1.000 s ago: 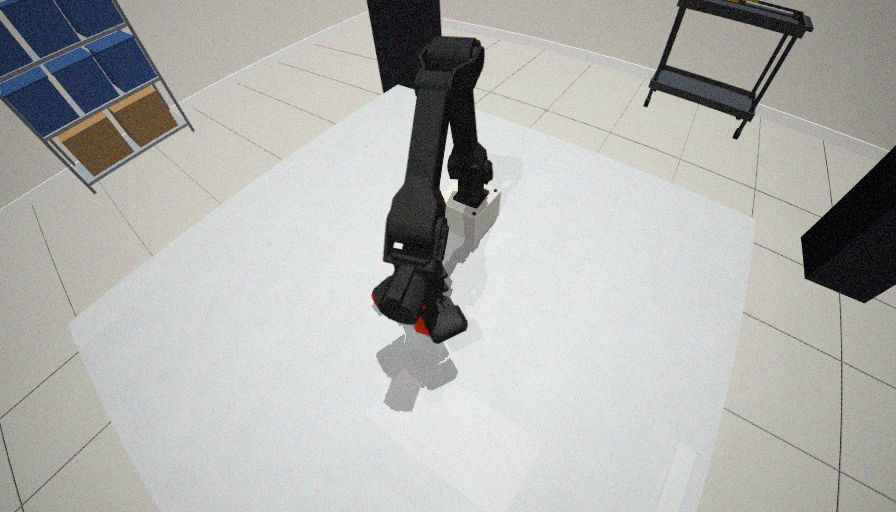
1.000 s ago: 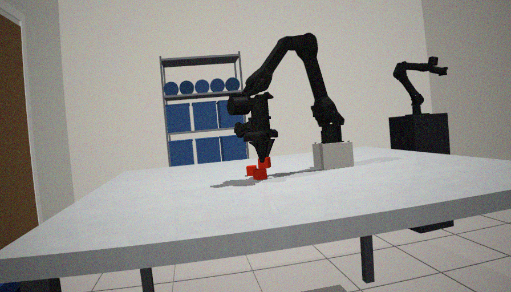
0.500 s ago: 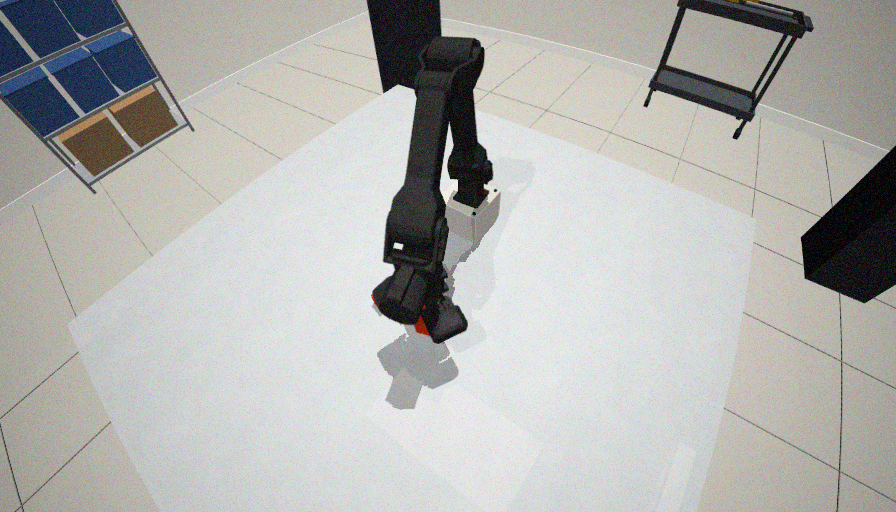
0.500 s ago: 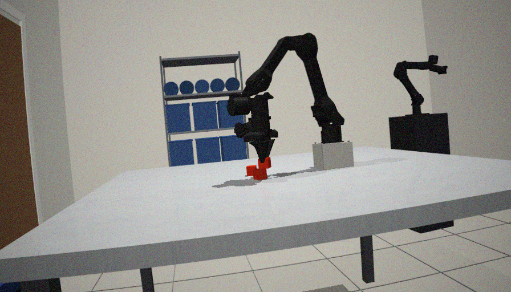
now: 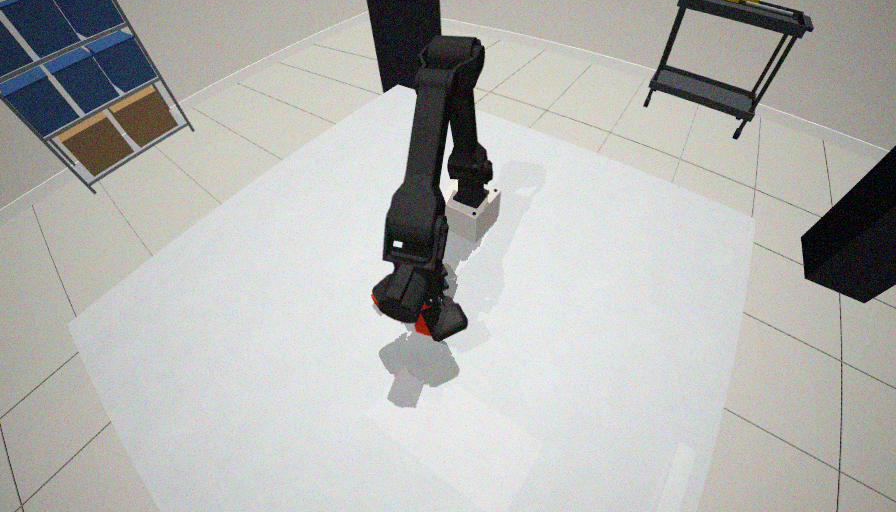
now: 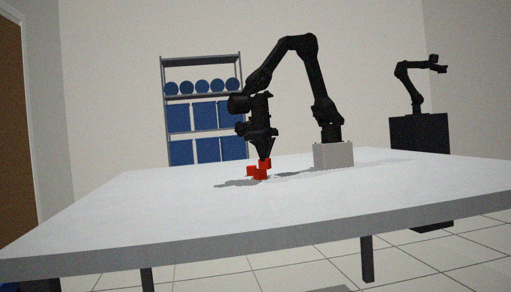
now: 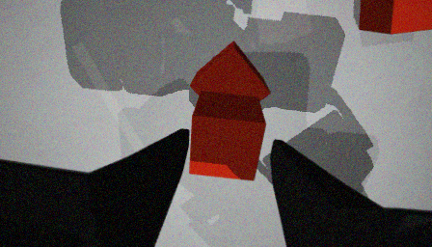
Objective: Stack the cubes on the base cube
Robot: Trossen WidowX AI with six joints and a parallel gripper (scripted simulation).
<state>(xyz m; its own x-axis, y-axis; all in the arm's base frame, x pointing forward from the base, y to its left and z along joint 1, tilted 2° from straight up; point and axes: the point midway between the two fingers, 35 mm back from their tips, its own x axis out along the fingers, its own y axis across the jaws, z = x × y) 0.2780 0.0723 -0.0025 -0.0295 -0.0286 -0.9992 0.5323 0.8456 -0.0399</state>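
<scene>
Now: the red cube 10 mm below my gripper tip.
</scene>
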